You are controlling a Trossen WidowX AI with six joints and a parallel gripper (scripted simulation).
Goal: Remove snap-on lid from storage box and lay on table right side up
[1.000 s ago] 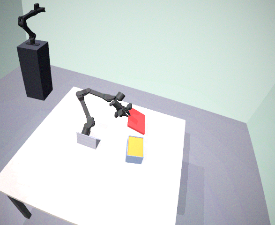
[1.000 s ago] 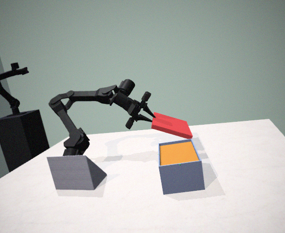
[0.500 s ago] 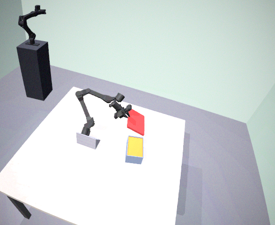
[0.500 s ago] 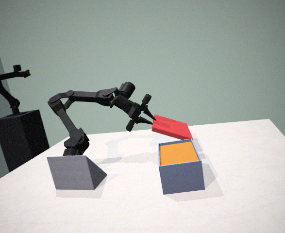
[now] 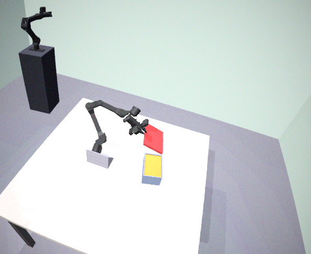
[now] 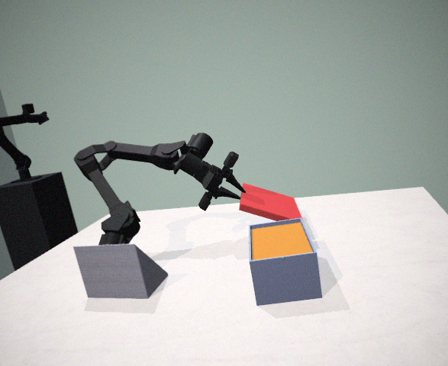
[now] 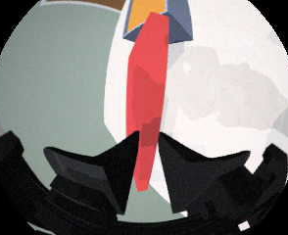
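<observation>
Now: the red lid 7 cm ahead of my gripper tip and 3 cm below it. Also, from my gripper tip: blue-grey storage box 10 cm ahead, 27 cm to the right, 8 cm below.
</observation>
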